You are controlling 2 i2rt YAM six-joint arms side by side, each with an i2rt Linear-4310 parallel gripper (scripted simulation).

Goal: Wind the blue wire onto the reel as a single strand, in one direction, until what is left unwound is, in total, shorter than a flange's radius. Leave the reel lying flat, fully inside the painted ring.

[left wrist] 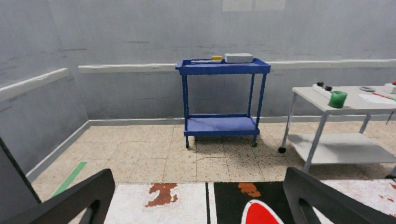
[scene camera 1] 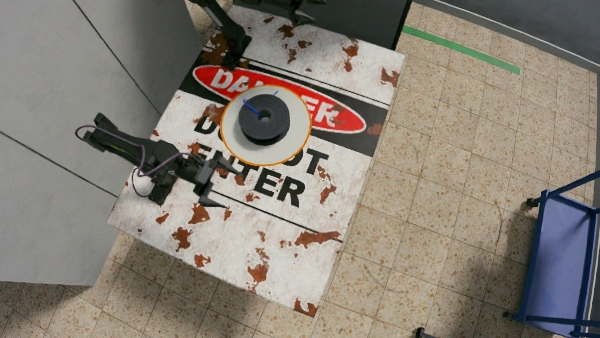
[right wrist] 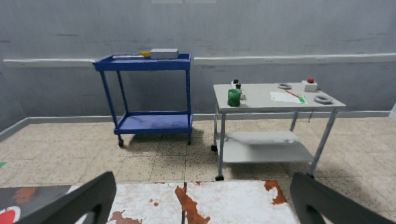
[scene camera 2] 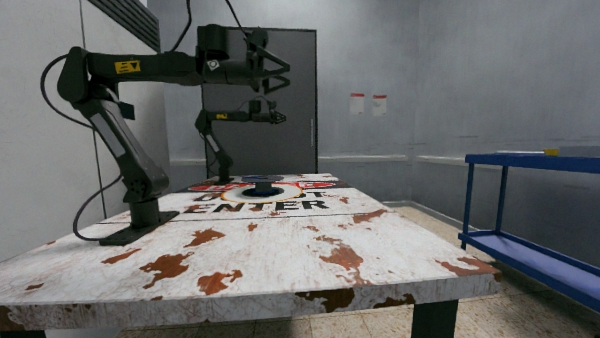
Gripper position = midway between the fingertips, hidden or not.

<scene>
I see my left gripper [left wrist: 198,176], my right gripper [scene camera 2: 289,76], a dark grey reel [scene camera 1: 267,133] and a white painted ring [scene camera 2: 235,194].
My right gripper shows as well in the right wrist view [right wrist: 202,180]. The left wrist view does not show the dark grey reel: it is out of frame. The right wrist view misses the dark grey reel: it is out of frame.
</scene>
